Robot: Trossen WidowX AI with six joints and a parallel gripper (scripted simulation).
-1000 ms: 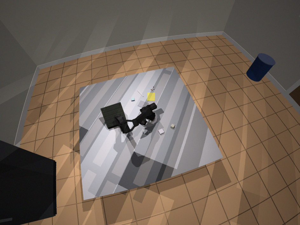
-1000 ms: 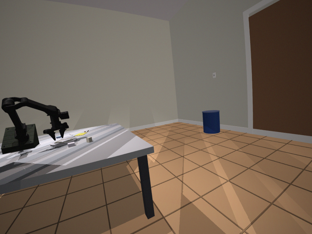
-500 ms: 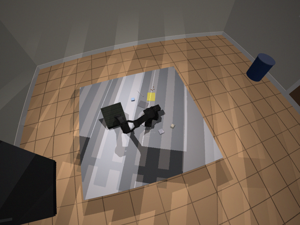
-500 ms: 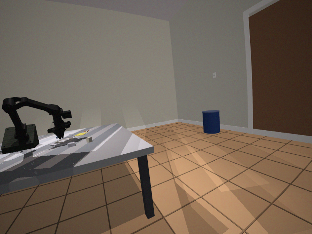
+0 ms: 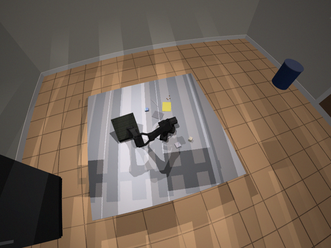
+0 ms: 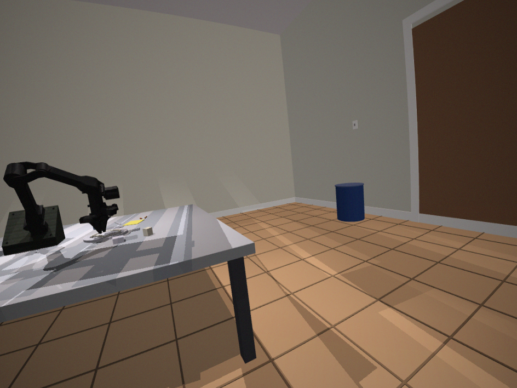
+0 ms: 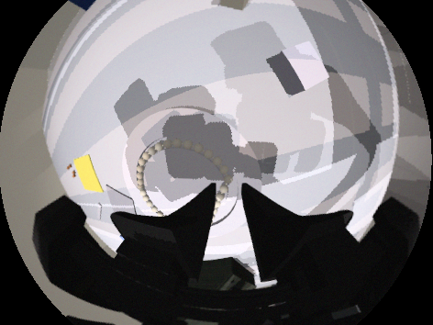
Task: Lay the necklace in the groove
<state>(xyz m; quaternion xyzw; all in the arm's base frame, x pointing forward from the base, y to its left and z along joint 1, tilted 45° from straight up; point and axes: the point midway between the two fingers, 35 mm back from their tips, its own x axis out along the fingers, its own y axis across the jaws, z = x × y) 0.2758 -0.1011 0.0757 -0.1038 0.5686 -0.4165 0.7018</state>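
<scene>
My gripper tip is 1 cm short of the round bead board, 6 cm to the right of it and 2 cm above it. The rest, counted from my gripper tip: grey card (2 cm ahead, 24 cm to the left, 3 cm below); beige cube (20 cm ahead, 12 cm to the right, 1 cm below); white block (7 cm ahead, 13 cm to the right, 2 cm below).
</scene>
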